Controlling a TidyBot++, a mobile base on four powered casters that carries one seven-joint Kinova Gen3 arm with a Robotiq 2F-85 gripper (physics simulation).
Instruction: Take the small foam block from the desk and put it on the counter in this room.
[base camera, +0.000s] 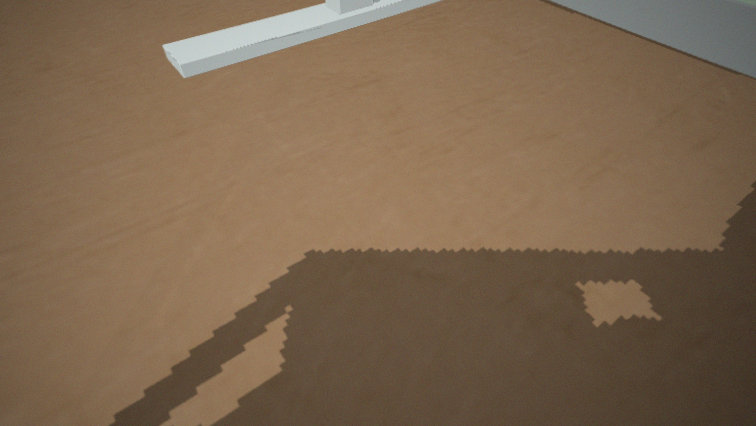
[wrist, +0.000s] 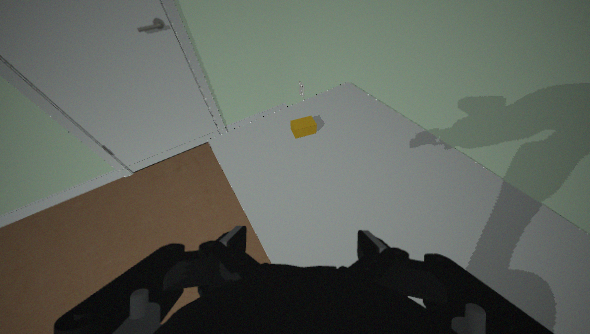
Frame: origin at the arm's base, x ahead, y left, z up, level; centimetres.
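Where they show: gripper, fingertip midpoint: (wrist: 301, 240).
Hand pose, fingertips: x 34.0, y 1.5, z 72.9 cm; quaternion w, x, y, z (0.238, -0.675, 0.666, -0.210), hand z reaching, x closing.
Note:
After its pixels a point has its place.
A small yellow foam block (wrist: 303, 127) @[x 88.3, y 3.5, z 36.8 cm] lies on the white desk (wrist: 350, 200) @[x 59.8, y -12.2, z 32.3 cm] in the wrist view, near the desk's far corner. My gripper (wrist: 301, 240) @[x 34.0, y 1.5, z 72.9 cm] is open, with its two fingertips wide apart in the lower part of the wrist view. The block is beyond the fingertips, apart from them, a little above the middle of the view. The block does not show in the base camera view. The counter does not show in either view.
A white desk foot (base camera: 253, 39) stands on the brown floor (base camera: 370, 158) @[x 52.7, y -0.1, z -39.7 cm] (wrist: 125, 240) @[x 62.7, y 120.3, z -39.7 cm]. A grey baseboard (base camera: 687, 31) @[x 83.1, y -55.5, z -36.5 cm] runs at the upper right. A grey door (wrist: 100, 75) @[x 133.2, y 122.8, z 35.2 cm] and a green wall (wrist: 400, 50) @[x 115.9, y -33.9, z 53.3 cm] stand behind the desk. The arm's shadow falls on desk and wall.

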